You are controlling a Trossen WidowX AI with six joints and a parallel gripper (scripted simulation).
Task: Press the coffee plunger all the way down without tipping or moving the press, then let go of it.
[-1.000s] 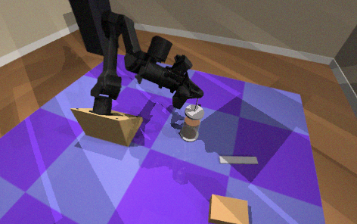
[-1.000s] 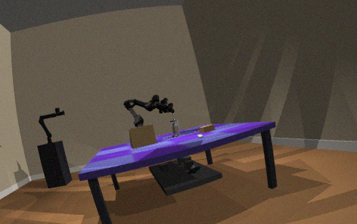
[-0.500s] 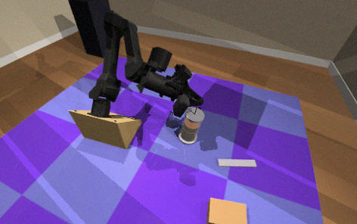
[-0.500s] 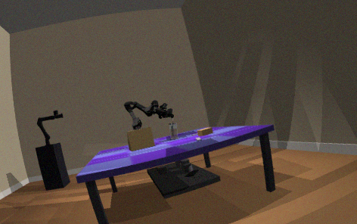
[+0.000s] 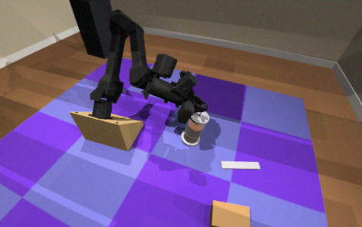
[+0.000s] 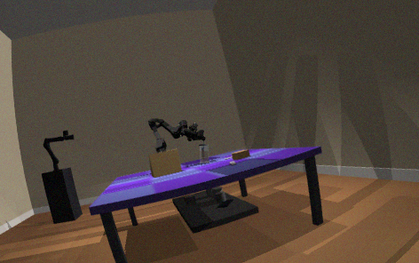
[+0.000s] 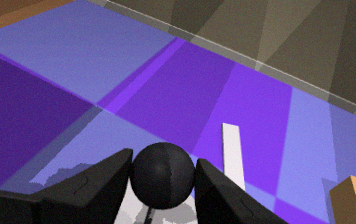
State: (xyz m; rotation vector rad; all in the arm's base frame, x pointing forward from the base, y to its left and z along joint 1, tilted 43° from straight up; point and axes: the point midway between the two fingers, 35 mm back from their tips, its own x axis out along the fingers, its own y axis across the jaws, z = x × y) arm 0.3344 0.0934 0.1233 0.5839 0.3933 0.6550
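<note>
The coffee press lies 2 cm behind my gripper tip, 1 cm to the left of it and 10 cm below it.
</note>
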